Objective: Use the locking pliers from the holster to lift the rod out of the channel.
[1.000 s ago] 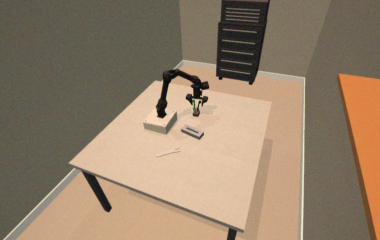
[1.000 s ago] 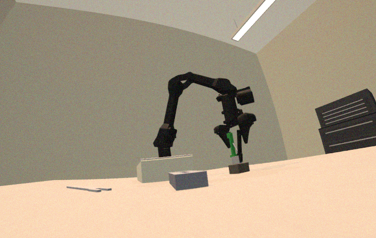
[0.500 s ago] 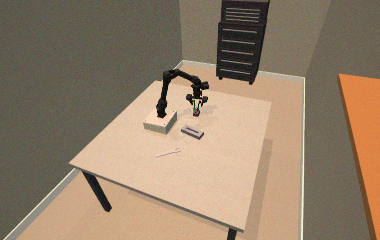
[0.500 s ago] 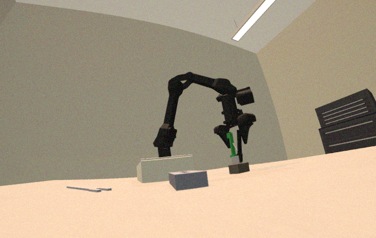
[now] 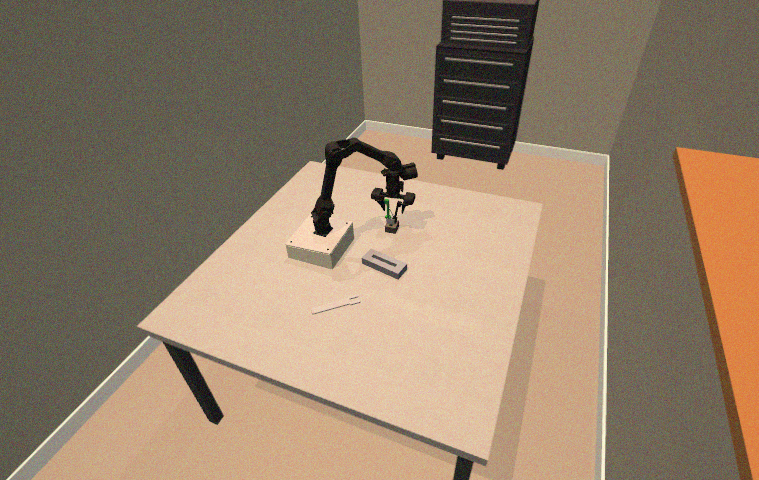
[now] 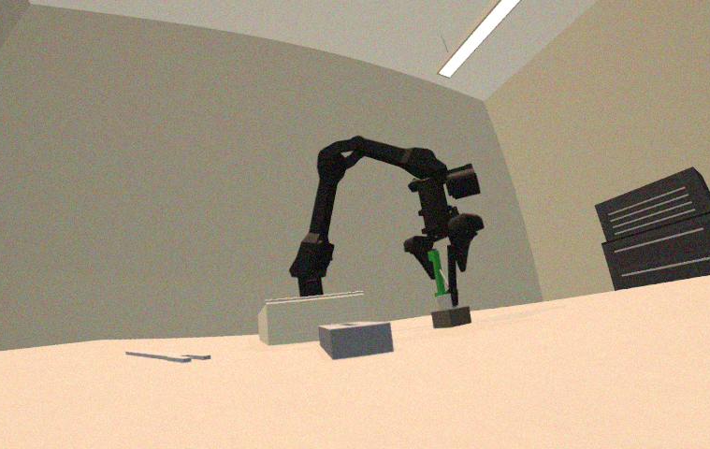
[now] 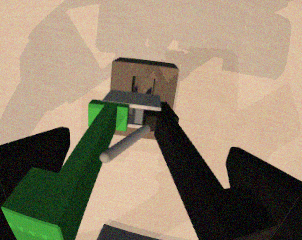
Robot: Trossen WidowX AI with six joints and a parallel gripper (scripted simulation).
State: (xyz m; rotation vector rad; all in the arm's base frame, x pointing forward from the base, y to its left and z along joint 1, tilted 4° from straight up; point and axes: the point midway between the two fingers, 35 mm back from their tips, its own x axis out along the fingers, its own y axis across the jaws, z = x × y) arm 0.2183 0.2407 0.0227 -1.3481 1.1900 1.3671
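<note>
Now: the grey release lever 1 cm behind my gripper tip. The rest, counted from my gripper tip: black handle (2 cm ahead); dark holster (9 cm below, 1 cm behind); grey channel block (24 cm to the right, 8 cm below, 8 cm ahead).
</note>
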